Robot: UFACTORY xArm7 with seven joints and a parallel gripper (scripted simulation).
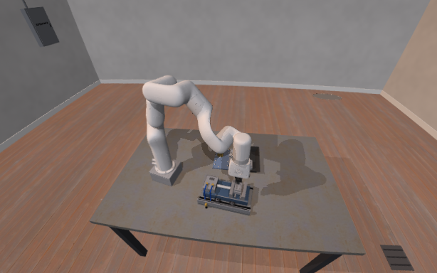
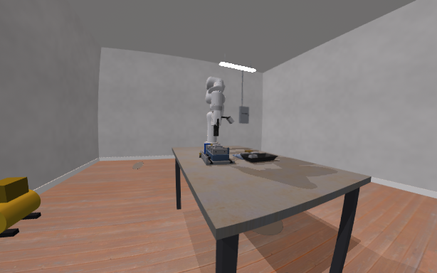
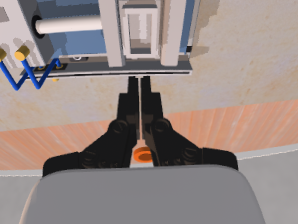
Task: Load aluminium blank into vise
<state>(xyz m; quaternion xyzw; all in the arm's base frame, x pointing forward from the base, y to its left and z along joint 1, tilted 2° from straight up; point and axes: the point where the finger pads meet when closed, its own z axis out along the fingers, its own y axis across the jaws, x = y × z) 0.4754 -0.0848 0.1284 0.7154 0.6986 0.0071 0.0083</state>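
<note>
My hand is 8 cm past the white piston rod, 2 cm to the right of it and 12 cm above it. From my hand the other things lie so: brass blank 17 cm behind, 35 cm to the left, 17 cm below; vise 6 cm behind, 2 cm to the left, 16 cm below.
</note>
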